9 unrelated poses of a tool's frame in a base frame.
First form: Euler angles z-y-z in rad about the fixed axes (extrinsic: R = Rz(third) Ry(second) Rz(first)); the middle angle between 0 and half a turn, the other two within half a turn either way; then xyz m.
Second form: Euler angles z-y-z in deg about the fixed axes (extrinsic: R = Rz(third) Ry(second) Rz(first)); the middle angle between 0 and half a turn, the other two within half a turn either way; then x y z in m. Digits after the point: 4 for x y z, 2 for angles.
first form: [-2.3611 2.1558 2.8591 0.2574 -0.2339 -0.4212]
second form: [-135.28 123.52 163.81 0.2574 -0.2339 -0.4212]
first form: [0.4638 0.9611 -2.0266 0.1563 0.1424 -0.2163]
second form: [26.57 55.07 -116.12 0.1563 0.1424 -0.2163]
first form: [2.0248 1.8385 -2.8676 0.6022 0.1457 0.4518]
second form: [116.01 105.34 -164.30 0.6022 0.1457 0.4518]
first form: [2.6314 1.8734 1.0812 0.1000 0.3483 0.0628]
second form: [150.77 107.34 61.95 0.1000 0.3483 0.0628]
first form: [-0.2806 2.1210 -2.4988 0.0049 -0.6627 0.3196]
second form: [-16.08 121.52 -143.17 0.0049 -0.6627 0.3196]
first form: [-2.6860 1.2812 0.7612 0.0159 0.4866 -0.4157]
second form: [-153.90 73.41 43.61 0.0159 0.4866 -0.4157]
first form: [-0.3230 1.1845 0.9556 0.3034 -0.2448 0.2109]
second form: [-18.51 67.87 54.75 0.3034 -0.2448 0.2109]
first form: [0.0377 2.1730 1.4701 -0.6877 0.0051 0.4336]
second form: [2.16 124.50 84.23 -0.6877 0.0051 0.4336]
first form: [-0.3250 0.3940 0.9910 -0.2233 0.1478 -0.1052]
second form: [-18.62 22.57 56.78 -0.2233 0.1478 -0.1052]
